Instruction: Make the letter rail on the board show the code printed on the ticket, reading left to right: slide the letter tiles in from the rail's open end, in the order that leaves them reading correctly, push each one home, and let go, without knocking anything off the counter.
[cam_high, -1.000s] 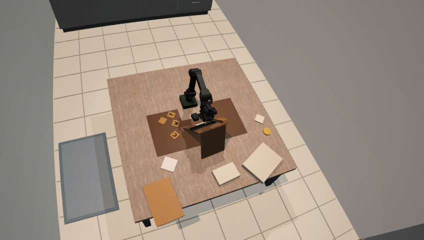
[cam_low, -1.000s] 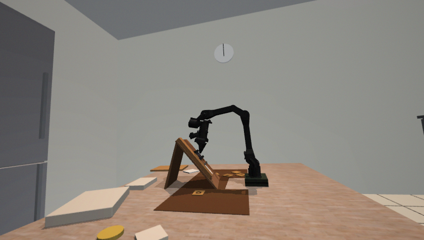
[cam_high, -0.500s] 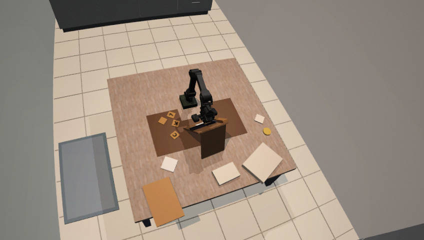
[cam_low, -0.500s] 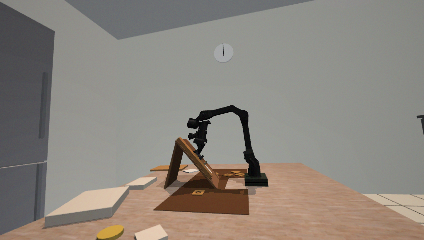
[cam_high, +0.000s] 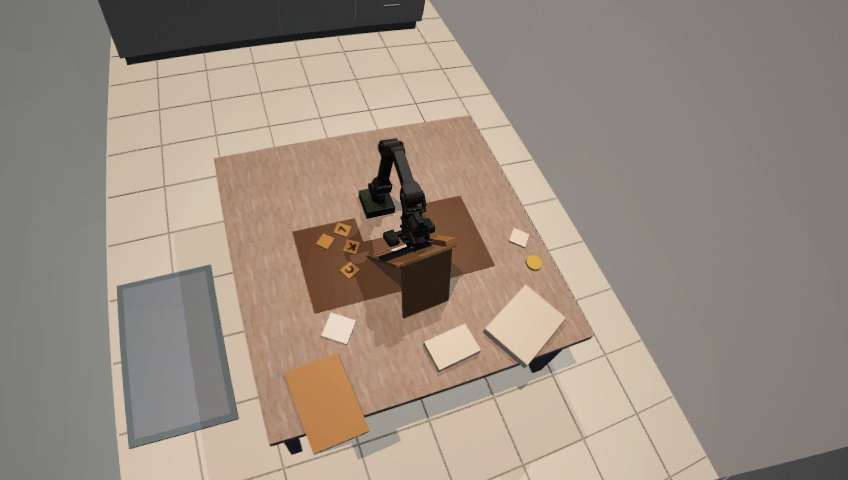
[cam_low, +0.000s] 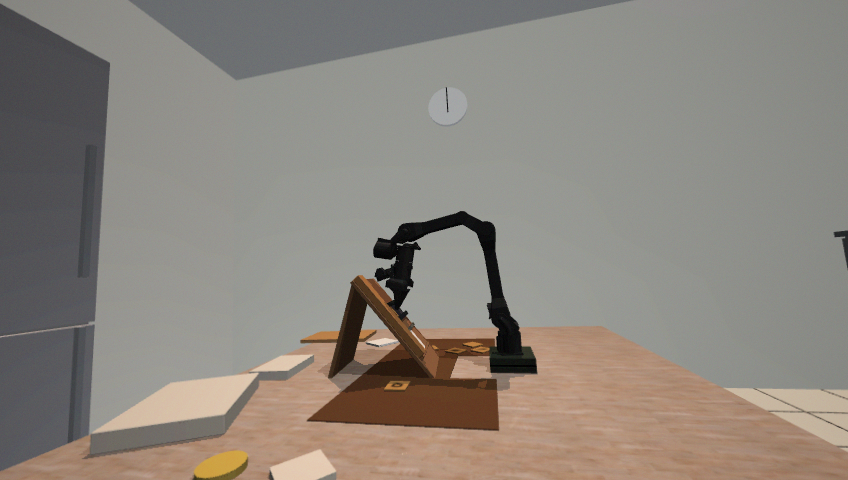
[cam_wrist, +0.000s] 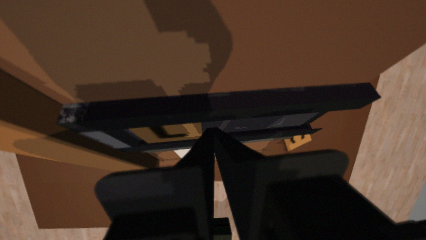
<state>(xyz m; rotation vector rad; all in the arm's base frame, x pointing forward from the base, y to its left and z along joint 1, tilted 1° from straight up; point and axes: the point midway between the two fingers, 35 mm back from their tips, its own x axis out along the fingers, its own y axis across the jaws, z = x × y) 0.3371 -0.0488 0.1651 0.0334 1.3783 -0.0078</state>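
Now: the c tile 90 mm behind my gripper tip, 200 mm to the right of it and 170 mm below it. Also, from my gripper tip: cream slab: 370 mm ahead, 10 mm to the left, 160 mm below; white ticket: 60 mm behind, 10 mm to the left, 90 mm below; small white card: 60 mm ahead, 540 mm to the left, 170 mm below.
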